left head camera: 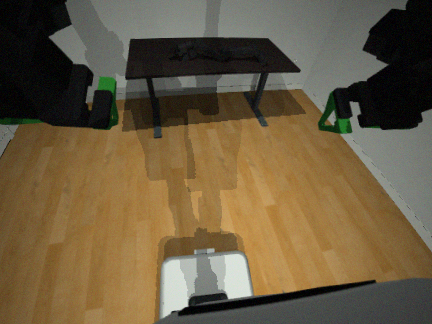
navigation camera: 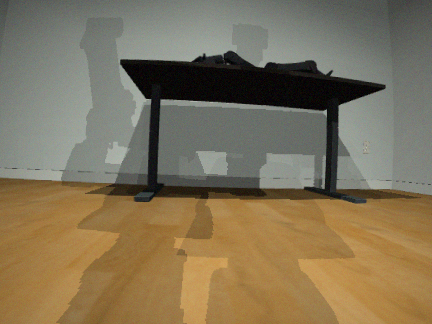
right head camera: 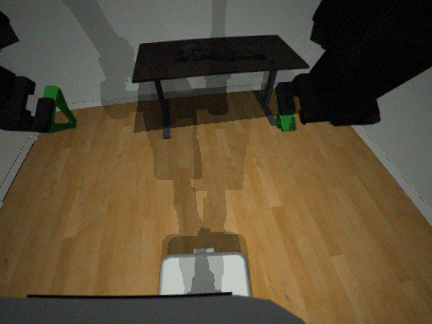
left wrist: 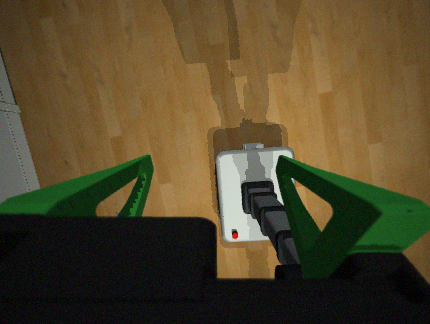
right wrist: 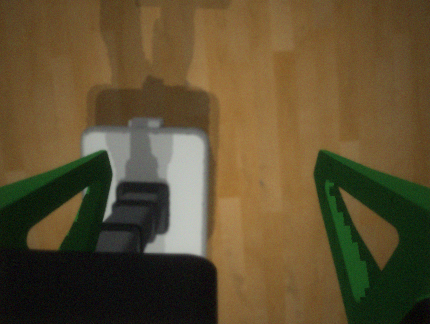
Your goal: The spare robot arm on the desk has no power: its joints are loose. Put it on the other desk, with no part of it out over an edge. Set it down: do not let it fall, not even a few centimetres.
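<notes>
The spare robot arm (left head camera: 192, 50) (right head camera: 192, 52) (navigation camera: 292, 66) is dark and lies stretched out lengthwise on the dark desk (left head camera: 142, 66) (right head camera: 151, 69) (navigation camera: 240, 90). Its dark shape blends with the desk top, so its joints are hard to tell apart. A second desk does not show in these views. My left gripper (left wrist: 214, 162) (left head camera: 75, 117) is open, with nothing between its green fingers, high over the floor and well short of the desk. My right gripper (right wrist: 213, 161) (left head camera: 357, 125) (right head camera: 320, 122) is also open and empty, raised and far from the spare arm.
The desk stands on two dark legs (navigation camera: 154, 137) (navigation camera: 332, 145) before a grey wall (navigation camera: 40, 90). Wood floor (left head camera: 100, 200) lies between it and my white base (left head camera: 175, 275) (right head camera: 175, 275) (left wrist: 230, 175) (right wrist: 187, 200). Shadows of my arms fall on the floor and wall.
</notes>
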